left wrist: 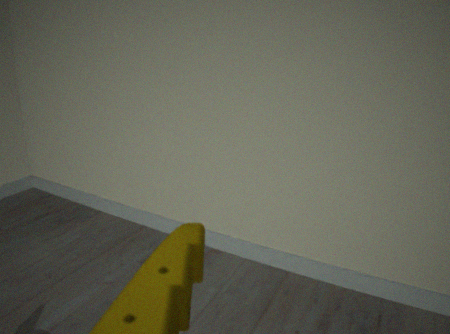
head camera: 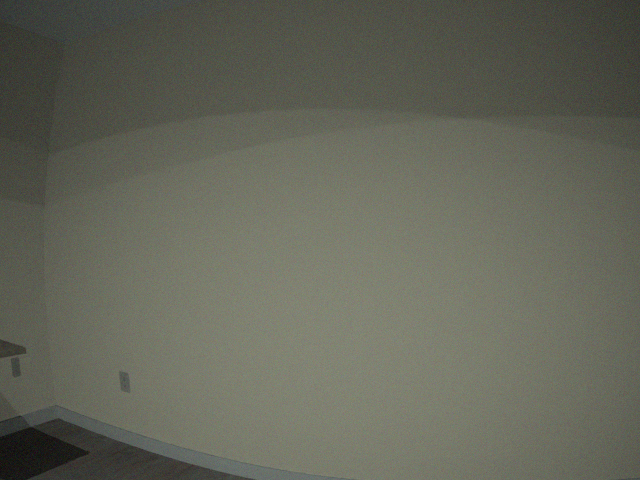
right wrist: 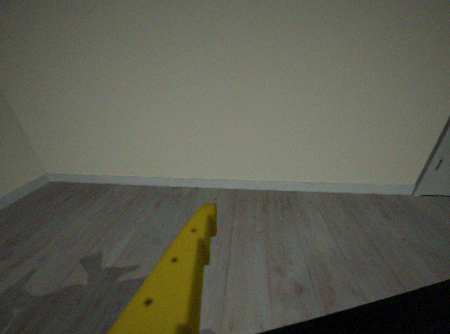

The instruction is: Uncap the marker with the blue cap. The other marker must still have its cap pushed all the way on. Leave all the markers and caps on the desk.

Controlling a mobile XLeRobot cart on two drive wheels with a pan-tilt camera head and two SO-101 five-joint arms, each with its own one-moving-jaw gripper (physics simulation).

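Frame: origin at the left arm's base, x ahead, y left, z up, level; metres.
Seen in the pictures: left hand, tool point: (left wrist: 203,245); right hand, tool point: (right wrist: 216,214).
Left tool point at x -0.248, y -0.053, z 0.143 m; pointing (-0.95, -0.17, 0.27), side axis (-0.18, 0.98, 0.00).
Observation:
A point is followed by its place in that frame.
The markers and the blue cap do not show in any of the three views. A small brown tabletop corner (head camera: 11,349) {x 1.792, y 1.141, z -0.055 m} shows at the left edge of the head view; I cannot tell whether it is the desk. My left gripper (left wrist: 202,230) shows one yellow notched jaw in the left wrist view, so it is fully open, with no thing at the jaw. My right gripper (right wrist: 215,207) also shows one yellow notched jaw in the right wrist view and is fully open and empty. Both point toward a wall above the floor.
A pale wall (head camera: 361,258) {x 2.326, y -0.259, z 0.338 m} (left wrist: 250,125) {x -1.597, y -0.181, z -0.121 m} (right wrist: 240,100) {x -1.518, y 0.071, z -0.027 m} rises from a wooden floor (left wrist: 75,240) {x -1.524, y -1.073, z -0.775 m} (right wrist: 300,240) {x -0.882, y 0.287, z -0.775 m}. A dark mat (head camera: 36,454) {x 2.262, y 1.418, z -0.775 m} lies at the lower left of the head view. A black surface (right wrist: 400,315) crosses the right wrist view's lower right corner. A door (right wrist: 440,172) {x -1.050, y 1.513, z -0.557 m} stands at its right edge.

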